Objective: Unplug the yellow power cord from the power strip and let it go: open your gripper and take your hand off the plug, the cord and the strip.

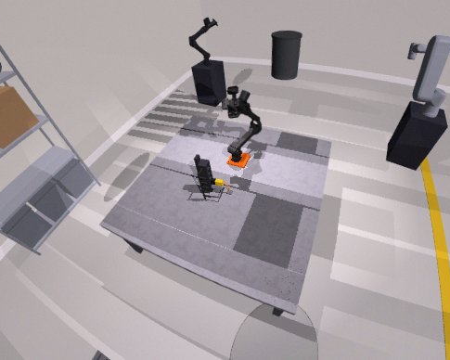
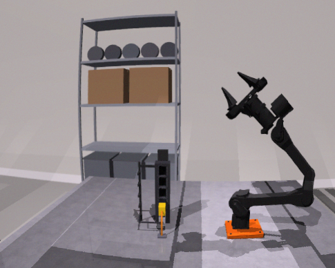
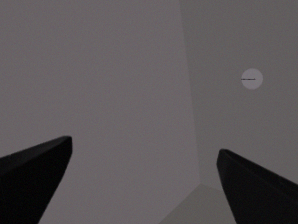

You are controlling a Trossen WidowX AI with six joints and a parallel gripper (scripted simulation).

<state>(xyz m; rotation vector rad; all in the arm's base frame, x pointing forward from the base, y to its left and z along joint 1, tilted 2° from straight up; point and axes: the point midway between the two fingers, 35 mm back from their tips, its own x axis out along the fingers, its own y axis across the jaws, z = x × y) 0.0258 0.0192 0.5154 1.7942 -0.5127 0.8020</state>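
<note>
The yellow plug lies 24 cm ahead of my gripper tip, 1 cm to the left of it and 46 cm below it.
</note>
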